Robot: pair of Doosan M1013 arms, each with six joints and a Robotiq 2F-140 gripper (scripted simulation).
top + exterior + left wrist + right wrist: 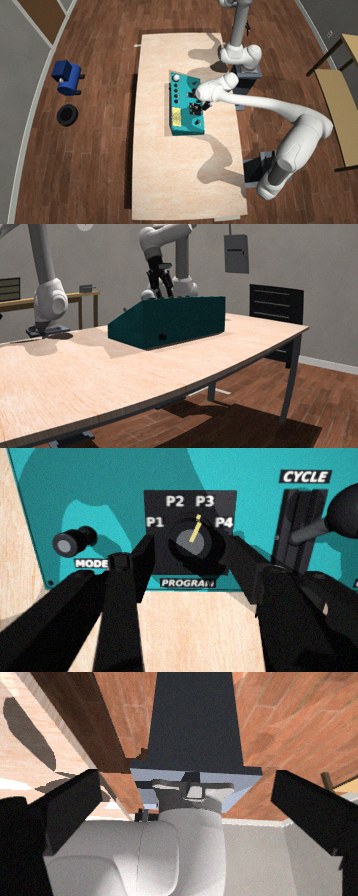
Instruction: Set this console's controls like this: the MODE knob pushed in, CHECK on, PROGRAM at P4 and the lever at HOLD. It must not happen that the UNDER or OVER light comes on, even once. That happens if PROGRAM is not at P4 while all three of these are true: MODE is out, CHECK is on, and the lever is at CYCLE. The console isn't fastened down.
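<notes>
Now: left hand 20 mm short of the lever, 120 mm to the left of it and 40 mm above it. From my left hand the other things lie so: check toggle: 240 mm to the right, 60 mm below; then mode knob: 40 mm ahead, 120 mm to the left, 60 mm below.
</notes>
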